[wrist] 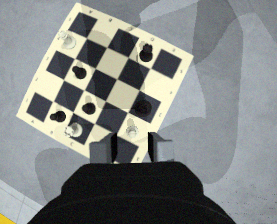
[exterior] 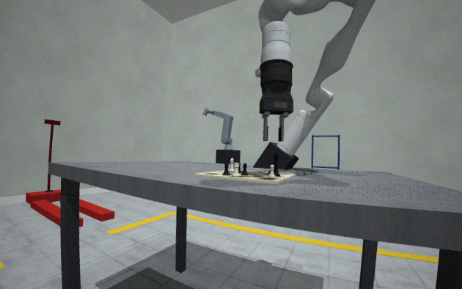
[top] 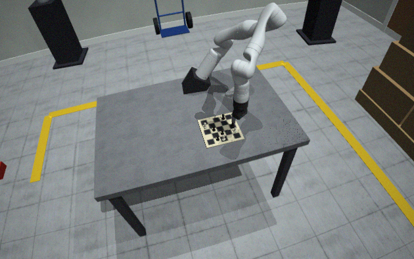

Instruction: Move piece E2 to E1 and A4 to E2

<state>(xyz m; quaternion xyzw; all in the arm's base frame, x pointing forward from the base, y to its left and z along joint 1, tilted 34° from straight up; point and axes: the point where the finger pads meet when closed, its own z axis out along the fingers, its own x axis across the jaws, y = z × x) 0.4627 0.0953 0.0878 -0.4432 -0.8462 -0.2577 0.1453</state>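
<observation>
The tall black piece is 8 cm below my hand, 4 cm behind it and 1 cm to the right of it. The rest, counted from my hand: white pawn (9 cm below); chessboard (11 cm below, 8 cm to the right, 4 cm behind).
</observation>
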